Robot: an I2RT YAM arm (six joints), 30 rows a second.
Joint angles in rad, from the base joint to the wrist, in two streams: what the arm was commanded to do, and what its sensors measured. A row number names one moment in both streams.
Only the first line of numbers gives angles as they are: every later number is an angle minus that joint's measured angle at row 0.
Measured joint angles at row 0:
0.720, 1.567, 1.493, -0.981, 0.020, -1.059
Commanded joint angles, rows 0 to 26:
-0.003, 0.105, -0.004, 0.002, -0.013, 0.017
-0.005, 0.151, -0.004, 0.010, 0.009, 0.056
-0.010, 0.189, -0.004, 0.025, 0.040, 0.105
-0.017, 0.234, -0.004, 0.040, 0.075, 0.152
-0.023, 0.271, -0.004, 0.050, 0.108, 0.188
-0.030, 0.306, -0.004, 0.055, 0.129, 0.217
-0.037, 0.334, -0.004, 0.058, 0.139, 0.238
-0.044, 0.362, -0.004, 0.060, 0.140, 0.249
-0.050, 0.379, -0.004, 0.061, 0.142, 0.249
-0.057, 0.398, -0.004, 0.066, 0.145, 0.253
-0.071, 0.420, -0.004, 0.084, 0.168, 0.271
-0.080, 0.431, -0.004, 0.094, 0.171, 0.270
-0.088, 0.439, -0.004, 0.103, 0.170, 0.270
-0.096, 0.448, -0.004, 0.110, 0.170, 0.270
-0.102, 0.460, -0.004, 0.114, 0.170, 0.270
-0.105, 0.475, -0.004, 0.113, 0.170, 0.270
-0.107, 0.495, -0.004, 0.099, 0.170, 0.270
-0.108, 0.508, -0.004, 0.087, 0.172, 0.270
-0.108, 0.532, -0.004, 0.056, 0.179, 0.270
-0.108, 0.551, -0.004, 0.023, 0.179, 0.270
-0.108, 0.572, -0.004, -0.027, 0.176, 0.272
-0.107, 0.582, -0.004, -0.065, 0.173, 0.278
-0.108, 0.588, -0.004, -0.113, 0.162, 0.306
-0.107, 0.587, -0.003, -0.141, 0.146, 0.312
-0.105, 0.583, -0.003, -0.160, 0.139, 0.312
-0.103, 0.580, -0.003, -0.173, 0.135, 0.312
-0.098, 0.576, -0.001, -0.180, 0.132, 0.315
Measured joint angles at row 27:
-0.102, 0.516, 0.034, -0.164, 0.159, 0.277
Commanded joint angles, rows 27 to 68:
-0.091, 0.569, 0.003, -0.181, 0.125, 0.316
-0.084, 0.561, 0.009, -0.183, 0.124, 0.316
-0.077, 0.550, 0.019, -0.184, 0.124, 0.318
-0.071, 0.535, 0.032, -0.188, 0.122, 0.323
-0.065, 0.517, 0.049, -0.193, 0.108, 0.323
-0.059, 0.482, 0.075, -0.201, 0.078, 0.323
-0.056, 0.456, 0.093, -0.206, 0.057, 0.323
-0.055, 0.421, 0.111, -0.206, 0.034, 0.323
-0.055, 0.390, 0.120, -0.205, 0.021, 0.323
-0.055, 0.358, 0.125, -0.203, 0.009, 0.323
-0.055, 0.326, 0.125, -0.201, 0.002, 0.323
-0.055, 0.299, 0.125, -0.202, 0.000, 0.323
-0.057, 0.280, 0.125, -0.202, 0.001, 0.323
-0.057, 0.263, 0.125, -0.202, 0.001, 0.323
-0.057, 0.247, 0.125, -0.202, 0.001, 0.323
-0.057, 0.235, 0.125, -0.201, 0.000, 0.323
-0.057, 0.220, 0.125, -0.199, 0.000, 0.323
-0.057, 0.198, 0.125, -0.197, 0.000, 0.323
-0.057, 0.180, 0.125, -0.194, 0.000, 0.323
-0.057, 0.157, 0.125, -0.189, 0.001, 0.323
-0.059, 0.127, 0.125, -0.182, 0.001, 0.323
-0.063, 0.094, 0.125, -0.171, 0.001, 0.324
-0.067, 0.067, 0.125, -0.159, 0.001, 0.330
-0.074, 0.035, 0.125, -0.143, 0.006, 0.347
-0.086, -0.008, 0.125, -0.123, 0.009, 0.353
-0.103, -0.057, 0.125, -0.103, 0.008, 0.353
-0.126, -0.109, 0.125, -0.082, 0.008, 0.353
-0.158, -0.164, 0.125, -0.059, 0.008, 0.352
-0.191, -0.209, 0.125, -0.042, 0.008, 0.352
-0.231, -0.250, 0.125, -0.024, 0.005, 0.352
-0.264, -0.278, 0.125, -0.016, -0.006, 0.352
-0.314, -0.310, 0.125, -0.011, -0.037, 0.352
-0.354, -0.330, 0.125, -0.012, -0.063, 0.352
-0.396, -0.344, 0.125, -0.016, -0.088, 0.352
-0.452, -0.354, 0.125, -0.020, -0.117, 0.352
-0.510, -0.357, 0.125, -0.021, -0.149, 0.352
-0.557, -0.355, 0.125, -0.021, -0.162, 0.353
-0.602, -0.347, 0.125, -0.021, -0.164, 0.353
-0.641, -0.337, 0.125, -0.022, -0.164, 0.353
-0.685, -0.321, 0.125, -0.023, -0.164, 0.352
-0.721, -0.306, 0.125, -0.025, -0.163, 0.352
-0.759, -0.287, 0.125, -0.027, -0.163, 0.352
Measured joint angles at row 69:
-0.653, -0.338, 0.117, -0.022, -0.129, 0.333
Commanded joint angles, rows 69 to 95:
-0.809, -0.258, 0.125, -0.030, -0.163, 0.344
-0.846, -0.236, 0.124, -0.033, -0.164, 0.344
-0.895, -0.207, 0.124, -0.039, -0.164, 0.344
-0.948, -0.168, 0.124, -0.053, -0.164, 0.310
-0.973, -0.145, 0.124, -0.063, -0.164, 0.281
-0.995, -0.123, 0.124, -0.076, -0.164, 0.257
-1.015, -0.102, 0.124, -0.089, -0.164, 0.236
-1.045, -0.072, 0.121, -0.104, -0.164, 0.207
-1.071, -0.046, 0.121, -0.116, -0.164, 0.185
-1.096, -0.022, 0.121, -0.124, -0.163, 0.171
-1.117, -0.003, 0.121, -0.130, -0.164, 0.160
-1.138, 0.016, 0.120, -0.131, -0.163, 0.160
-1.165, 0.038, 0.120, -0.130, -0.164, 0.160
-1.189, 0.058, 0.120, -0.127, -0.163, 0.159
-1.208, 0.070, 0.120, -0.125, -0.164, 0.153
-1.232, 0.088, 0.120, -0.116, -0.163, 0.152
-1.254, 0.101, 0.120, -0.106, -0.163, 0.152
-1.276, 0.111, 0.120, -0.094, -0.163, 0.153
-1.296, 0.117, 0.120, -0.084, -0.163, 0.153
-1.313, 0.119, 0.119, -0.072, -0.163, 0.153
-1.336, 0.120, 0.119, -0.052, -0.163, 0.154
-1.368, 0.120, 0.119, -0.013, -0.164, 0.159
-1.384, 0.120, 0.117, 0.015, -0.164, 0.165
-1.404, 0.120, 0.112, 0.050, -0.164, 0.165
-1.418, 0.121, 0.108, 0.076, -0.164, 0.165
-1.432, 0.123, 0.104, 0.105, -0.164, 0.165
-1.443, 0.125, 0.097, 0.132, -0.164, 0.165
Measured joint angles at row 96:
-1.404, 0.117, 0.115, 0.071, -0.154, 0.169
